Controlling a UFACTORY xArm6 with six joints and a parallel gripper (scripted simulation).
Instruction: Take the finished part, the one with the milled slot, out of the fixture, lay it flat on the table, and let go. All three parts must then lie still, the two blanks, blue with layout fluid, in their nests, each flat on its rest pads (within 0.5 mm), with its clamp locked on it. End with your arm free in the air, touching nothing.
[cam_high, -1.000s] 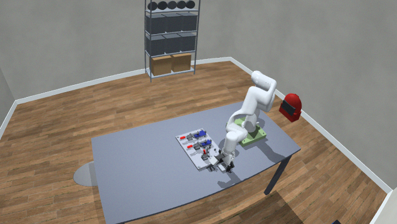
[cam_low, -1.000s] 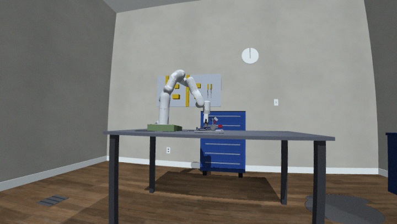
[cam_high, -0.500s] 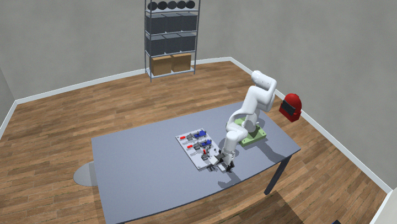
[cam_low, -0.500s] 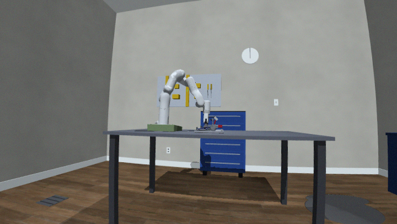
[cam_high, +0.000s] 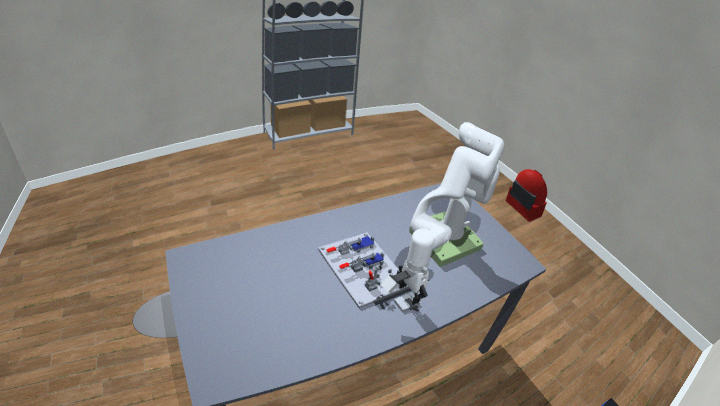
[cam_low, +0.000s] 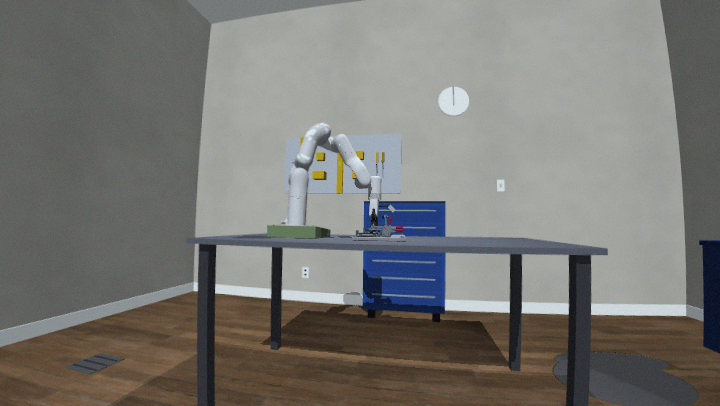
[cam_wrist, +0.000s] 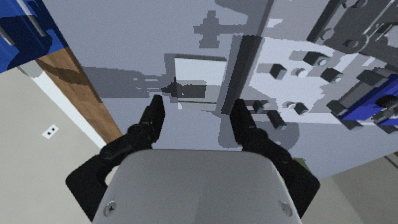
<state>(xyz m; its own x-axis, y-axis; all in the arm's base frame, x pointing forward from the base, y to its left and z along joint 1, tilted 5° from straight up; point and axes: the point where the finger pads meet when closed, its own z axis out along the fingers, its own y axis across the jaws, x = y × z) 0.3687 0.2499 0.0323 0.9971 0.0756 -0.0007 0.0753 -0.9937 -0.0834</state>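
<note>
Right now my hand is 10 mm past the pale grey part and 50 mm above it. Also, from my hand: fixture plate: 70 mm ahead, 230 mm to the right, 50 mm below.
</note>
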